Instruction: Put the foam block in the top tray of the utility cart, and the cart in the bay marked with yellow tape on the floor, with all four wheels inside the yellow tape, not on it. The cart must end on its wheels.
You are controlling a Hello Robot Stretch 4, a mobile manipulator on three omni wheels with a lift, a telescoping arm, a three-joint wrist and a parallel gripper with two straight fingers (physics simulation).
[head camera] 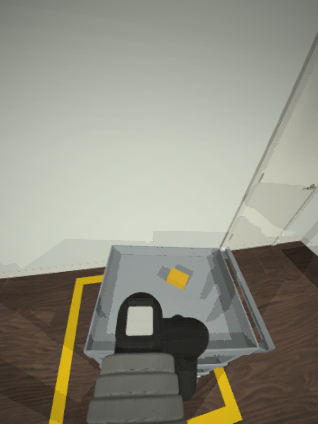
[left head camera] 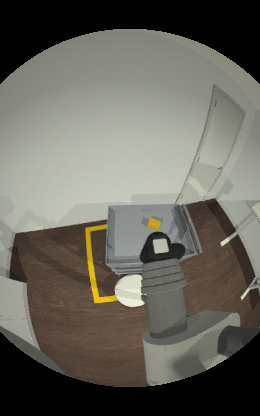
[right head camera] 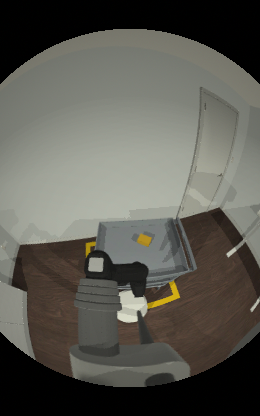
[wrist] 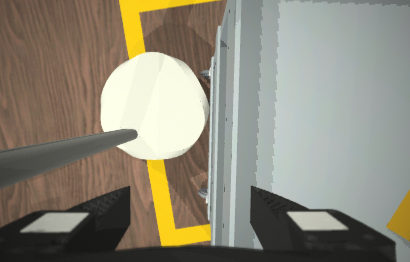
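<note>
The yellow foam block (head camera: 178, 278) (left head camera: 154, 224) (right head camera: 144, 240) (wrist: 402, 220) lies in the top tray of the grey utility cart (head camera: 232, 305) (left head camera: 122, 260) (right head camera: 167, 276) (wrist: 250, 125). The cart is upright over the yellow tape (head camera: 71, 330) (left head camera: 92, 260) (right head camera: 162, 303) (wrist: 163, 200). In the wrist view two near wheels show inside the near tape line; the far wheels are hidden. The tray hides the right tape side in the head view. My gripper (wrist: 191, 204) is open and empty, above the cart's near edge; its fingers are hard to make out in the head views.
A white round disc (left head camera: 131, 290) (right head camera: 132, 306) (wrist: 152, 105) overlaps the near tape line close beside the cart; a dark rod (wrist: 75, 145) reaches over it. A wall stands behind the cart, with a door (left head camera: 220, 130) (right head camera: 217, 145) at the right. White furniture (left head camera: 12, 305) stands at the left.
</note>
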